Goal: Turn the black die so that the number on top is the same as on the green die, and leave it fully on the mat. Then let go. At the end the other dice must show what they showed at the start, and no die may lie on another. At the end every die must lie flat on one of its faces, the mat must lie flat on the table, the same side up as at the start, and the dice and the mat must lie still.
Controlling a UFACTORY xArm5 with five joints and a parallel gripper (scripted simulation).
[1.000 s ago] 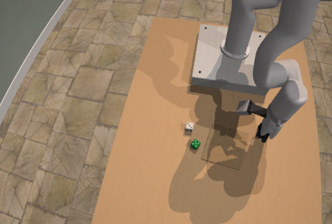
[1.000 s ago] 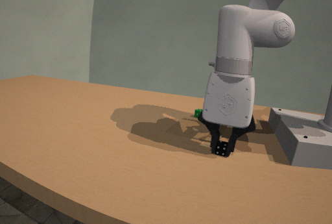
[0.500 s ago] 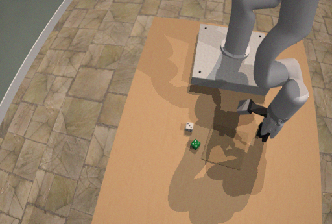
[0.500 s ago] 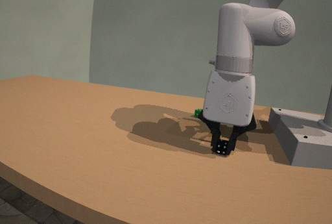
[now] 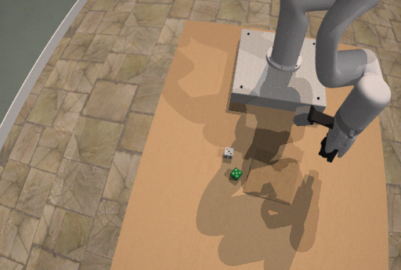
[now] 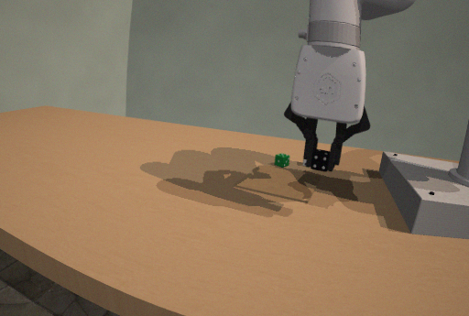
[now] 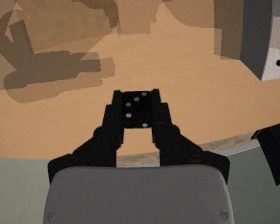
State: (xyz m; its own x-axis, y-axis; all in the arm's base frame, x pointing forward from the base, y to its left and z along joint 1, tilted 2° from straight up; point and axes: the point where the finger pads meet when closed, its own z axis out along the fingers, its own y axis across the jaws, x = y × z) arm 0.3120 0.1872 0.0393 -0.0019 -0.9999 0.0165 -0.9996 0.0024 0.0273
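The tan mat is 110 mm to the right of my hand, 100 mm below it and 90 mm ahead of it. From my hand the other things lie so: black die: 10 mm below; then green die: 220 mm to the right, 120 mm ahead, 90 mm below; then white die: 260 mm to the right, 90 mm below, 70 mm ahead.
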